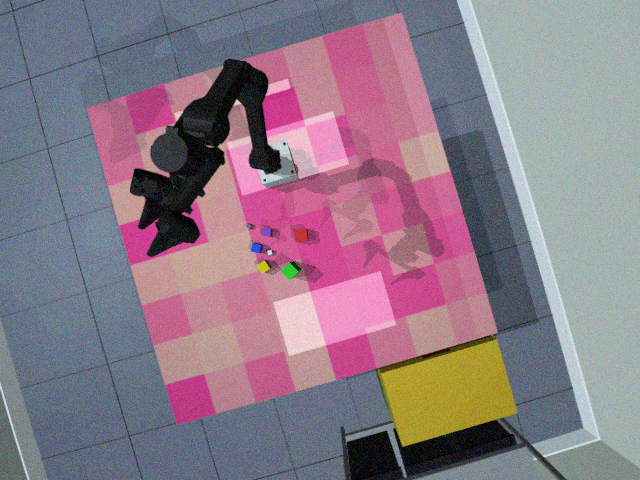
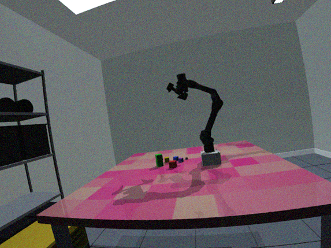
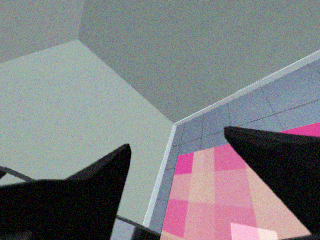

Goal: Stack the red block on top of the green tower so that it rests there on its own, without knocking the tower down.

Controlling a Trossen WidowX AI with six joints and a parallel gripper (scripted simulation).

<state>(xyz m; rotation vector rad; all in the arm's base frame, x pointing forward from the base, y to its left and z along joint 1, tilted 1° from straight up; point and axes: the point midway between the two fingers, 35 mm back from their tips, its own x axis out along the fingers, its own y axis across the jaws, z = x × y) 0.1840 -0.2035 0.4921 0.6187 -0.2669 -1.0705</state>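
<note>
Now: gripper tip 54 cm above the red block, 25 cm to the right of it and 8 cm short of it. The rest, counted from my gripper tip: green block (49 cm below, 18 cm ahead, 16 cm to the left); then blue block (55 cm below, 7 cm to the left, 6 cm ahead); then purple block (55 cm below, 13 cm to the left, 2 cm ahead).
</note>
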